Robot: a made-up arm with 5 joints.
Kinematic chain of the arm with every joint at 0, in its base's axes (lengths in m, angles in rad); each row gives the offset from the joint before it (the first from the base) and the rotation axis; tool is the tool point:
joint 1: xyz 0 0 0.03 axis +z
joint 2: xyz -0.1 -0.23 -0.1 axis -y
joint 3: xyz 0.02 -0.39 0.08 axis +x
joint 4: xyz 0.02 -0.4 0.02 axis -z
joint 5: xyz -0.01 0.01 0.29 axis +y
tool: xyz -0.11 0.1 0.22
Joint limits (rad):
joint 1: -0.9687..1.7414
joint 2: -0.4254..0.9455
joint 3: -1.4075..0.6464
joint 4: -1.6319..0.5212
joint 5: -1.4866..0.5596
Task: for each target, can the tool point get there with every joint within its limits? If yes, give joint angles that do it. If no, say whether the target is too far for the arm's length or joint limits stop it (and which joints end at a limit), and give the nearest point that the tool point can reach.
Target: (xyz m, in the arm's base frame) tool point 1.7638 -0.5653 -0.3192
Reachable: no: too far | nearest point 1.3202 -0.4231 -0.1058 | short by 0.512 m
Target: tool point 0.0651 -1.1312 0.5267
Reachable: yes | joints 0.0928 -0.3129 -0.2220 -1.3241 -0.8147
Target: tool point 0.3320 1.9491 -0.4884
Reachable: no: too far | nearest point -0.4844 0.4251 0.1646 | short by 1.848 m
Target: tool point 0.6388 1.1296 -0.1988
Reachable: no: joint limits stop it (at a limit: joint 1, joint 2, joint 4, joint 5) | nearest point 0.9559 0.4054 0.4162 | short by 1.002 m
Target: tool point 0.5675 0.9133 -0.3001
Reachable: no: joint limits stop it (at a limit: joint 1, joint 2, joint 4, joint 5) | nearest point 1.0462 0.3872 0.3427 | short by 0.959 m
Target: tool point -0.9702 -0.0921 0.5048
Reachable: yes | joints -0.7363 0.6151 -0.6624 -1.1992 -0.2298
